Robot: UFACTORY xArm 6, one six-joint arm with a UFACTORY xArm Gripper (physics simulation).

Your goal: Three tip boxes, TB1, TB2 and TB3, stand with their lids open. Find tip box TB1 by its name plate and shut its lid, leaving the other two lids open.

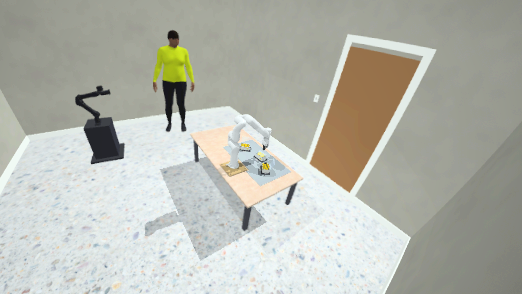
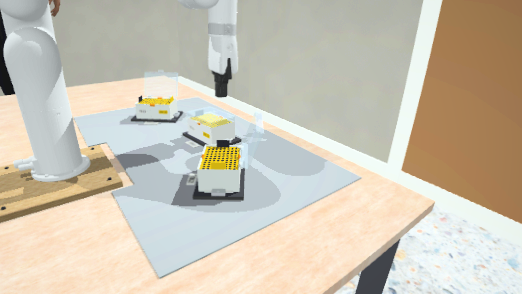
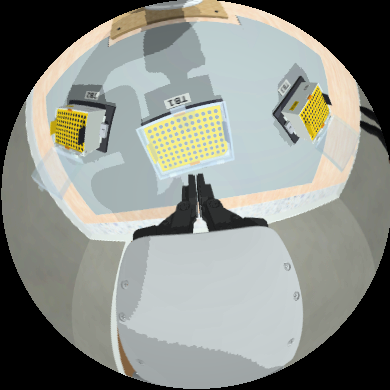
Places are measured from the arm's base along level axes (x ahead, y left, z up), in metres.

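Pixels of known places: gripper, between the fingertips: (image 1: pixel 263 149) (image 2: pixel 221 96) (image 3: pixel 195 183); arm's base, origin of its link: (image 1: pixel 233 165) (image 2: pixel 62 168).
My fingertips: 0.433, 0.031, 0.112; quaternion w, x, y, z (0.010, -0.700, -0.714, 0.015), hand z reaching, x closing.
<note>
For each thing: its top centre in the pictures, then the offset to it from my fingertips, as dx, dy, dz. Level surfaces: height alone.
- Tip box TB1, centre of its top: (image 3: pixel 184 133) (image 2: pixel 207 114) (image 1: pixel 260 153) -0.050, -0.010, -0.044
- Tip box TB2, centre of its top: (image 2: pixel 215 153) (image 3: pixel 65 124) -0.122, -0.233, -0.056
- Tip box TB3, centre of its top: (image 3: pixel 317 108) (image 2: pixel 154 100) (image 1: pixel 245 145) -0.138, +0.248, -0.056
- grey mat, height of its surface: dz -0.122
- wooden table, height of its surface: dz -0.125
Tip box TB1 (image 1: pixel 260 156) (image 2: pixel 212 131) (image 3: pixel 187 140) is the middle box; its name plate (image 3: pixel 177 100) reads TB1. Its clear lid lies down over the yellow tip rack, which looks pale through it; I cannot tell whether it is fully seated. Tip box TB2 (image 1: pixel 265 168) (image 2: pixel 219 179) (image 3: pixel 94 131) has its clear lid (image 2: pixel 253 142) (image 3: pixel 59 175) open. Tip box TB3 (image 1: pixel 245 147) (image 2: pixel 156 111) (image 3: pixel 314 111) has its clear lid (image 2: pixel 161 84) (image 3: pixel 339 142) open. My gripper (image 1: pixel 264 148) (image 2: pixel 221 95) (image 3: pixel 195 183) is shut and empty, above and beside TB1's lid edge.
The boxes stand on a grey mat (image 2: pixel 210 235) (image 3: pixel 260 170) on the wooden table (image 1: pixel 260 192) (image 2: pixel 75 250). The arm's wooden base plate (image 1: pixel 228 173) (image 2: pixel 95 185) is beside the mat. A person (image 1: pixel 174 65) and a black arm on a pedestal (image 1: pixel 102 140) stand away from the table.
</note>
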